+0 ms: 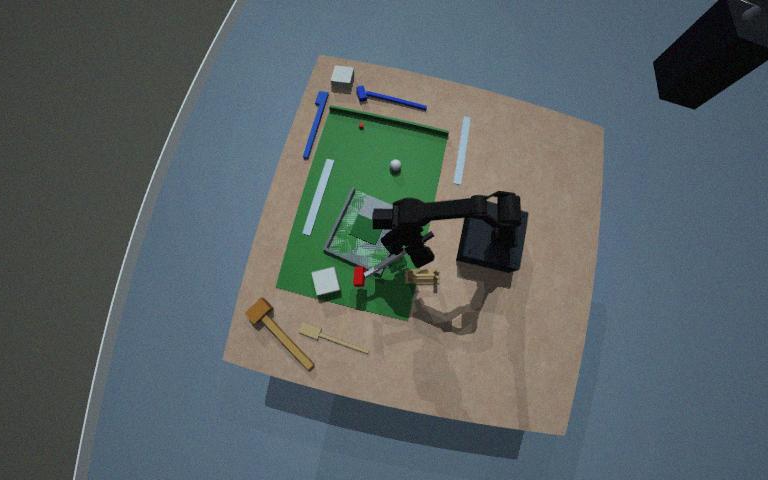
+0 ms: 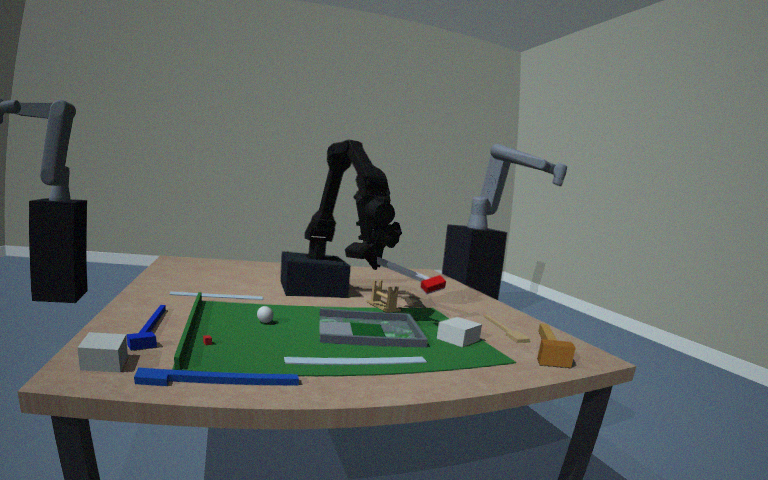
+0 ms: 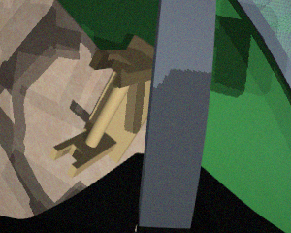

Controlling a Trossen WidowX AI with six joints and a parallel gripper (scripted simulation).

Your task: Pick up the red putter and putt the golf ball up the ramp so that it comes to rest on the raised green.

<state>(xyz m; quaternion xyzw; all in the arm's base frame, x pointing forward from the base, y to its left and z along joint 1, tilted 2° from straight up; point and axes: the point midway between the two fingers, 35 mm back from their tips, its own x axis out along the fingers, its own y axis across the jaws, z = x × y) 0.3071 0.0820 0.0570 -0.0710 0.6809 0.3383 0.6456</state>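
Right now the red putter is 60 mm ahead of my gripper tip, 30 mm to the left of it and 10 mm above it. Also, from my gripper tip: white golf ball 90 mm ahead, 330 mm to the right, 110 mm below; then small red cube 240 mm ahead, 490 mm to the right, 120 mm below.
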